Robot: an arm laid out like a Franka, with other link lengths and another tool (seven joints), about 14 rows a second.
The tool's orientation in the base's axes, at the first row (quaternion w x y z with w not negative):
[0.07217 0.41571 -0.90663 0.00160]
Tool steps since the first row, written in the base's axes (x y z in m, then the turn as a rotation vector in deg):
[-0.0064 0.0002 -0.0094 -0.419 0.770 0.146]
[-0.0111 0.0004 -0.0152 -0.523 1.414 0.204]
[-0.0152 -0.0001 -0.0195 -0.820 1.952 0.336]
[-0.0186 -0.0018 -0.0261 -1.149 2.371 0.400]
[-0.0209 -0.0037 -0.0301 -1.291 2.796 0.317]
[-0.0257 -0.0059 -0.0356 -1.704 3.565 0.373]
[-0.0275 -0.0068 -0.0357 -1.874 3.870 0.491]
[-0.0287 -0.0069 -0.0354 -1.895 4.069 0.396]
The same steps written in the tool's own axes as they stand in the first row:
[0.0027 0.0044 0.0101 -0.291 0.828 -0.139]
[0.0048 0.0078 0.0165 -0.702 1.331 -0.223]
[0.0073 0.0103 0.0213 -0.898 1.915 -0.349]
[0.0099 0.0114 0.0284 -0.994 2.441 -0.396]
[0.0123 0.0116 0.0327 -1.234 2.821 -0.322]
[0.0163 0.0135 0.0389 -1.540 3.639 -0.373]
[0.0181 0.0142 0.0393 -1.645 3.973 -0.487]
[0.0190 0.0151 0.0392 -1.794 4.114 -0.402]

